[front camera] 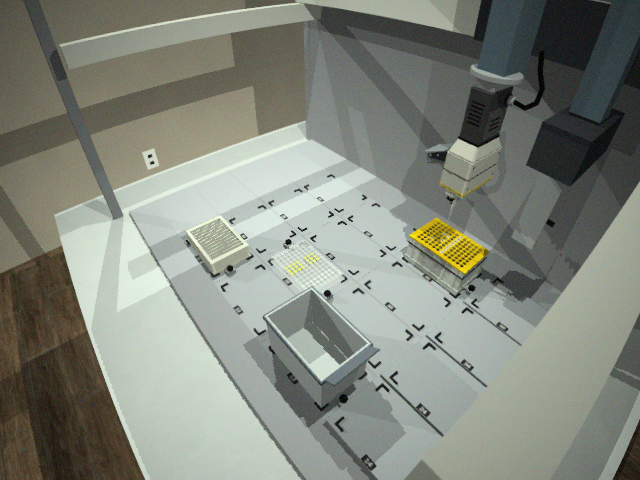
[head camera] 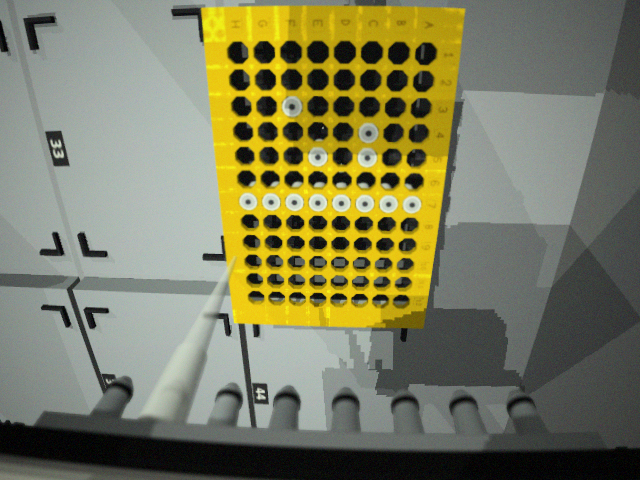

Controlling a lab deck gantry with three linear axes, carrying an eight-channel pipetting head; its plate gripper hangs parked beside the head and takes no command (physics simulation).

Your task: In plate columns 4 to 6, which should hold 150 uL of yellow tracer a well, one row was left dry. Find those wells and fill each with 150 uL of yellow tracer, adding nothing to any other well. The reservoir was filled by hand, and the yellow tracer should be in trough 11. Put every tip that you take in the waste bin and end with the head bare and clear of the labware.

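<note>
The pipetting head (front camera: 469,167) hangs above and behind the yellow tip rack (front camera: 434,267) (head camera: 279,316). One pale tip (front camera: 451,208) (head camera: 193,346) is on its second nozzle from the left in the head view; the other seven nozzles are bare. The rack shows a full row of tips at 7 and a few single tips at 3 to 5. The clear plate (front camera: 326,271) has two yellow well groups with an uncoloured gap between them. The cream reservoir (front camera: 232,257) stands left of it; its liquids cannot be made out. The parked plate gripper's dark body shows at right; its fingers cannot be made out.
The open grey waste bin (front camera: 294,359) stands in front of the plate, with tall walls and a sloping lip at its right. Small dark knobs stand beside the labware. A pale frame beam (front camera: 516,392) crosses the lower right of the front view.
</note>
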